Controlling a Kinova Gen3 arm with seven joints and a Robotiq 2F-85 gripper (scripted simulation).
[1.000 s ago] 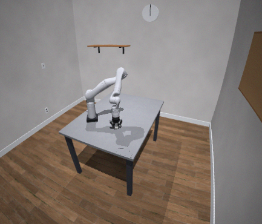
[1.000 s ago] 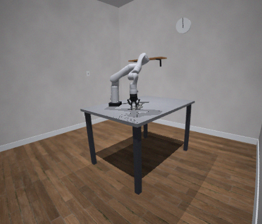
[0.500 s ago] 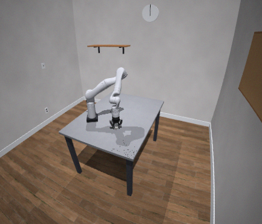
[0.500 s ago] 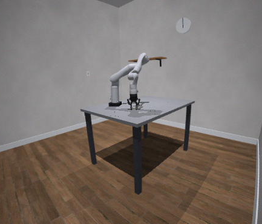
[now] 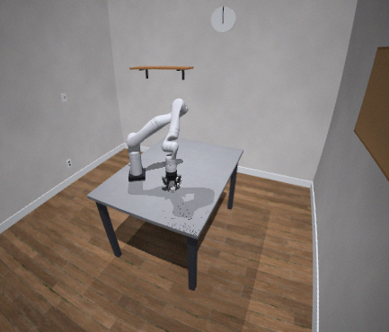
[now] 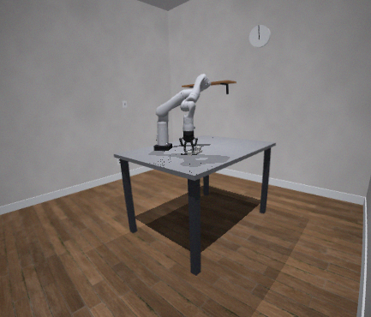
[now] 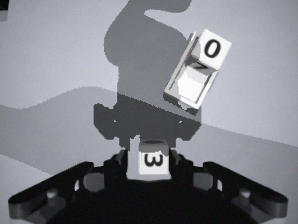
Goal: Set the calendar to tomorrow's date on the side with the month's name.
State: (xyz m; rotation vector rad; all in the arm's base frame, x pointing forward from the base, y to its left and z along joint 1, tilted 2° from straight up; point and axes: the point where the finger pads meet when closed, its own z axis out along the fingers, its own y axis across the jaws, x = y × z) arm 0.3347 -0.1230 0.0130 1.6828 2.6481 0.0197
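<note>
My gripper is now 3 cm above the white digit cube and 1 cm short of it. The rest, counted from my hand: calendar tray 11 cm to the left, 3 cm below, 1 cm ahead.
</note>
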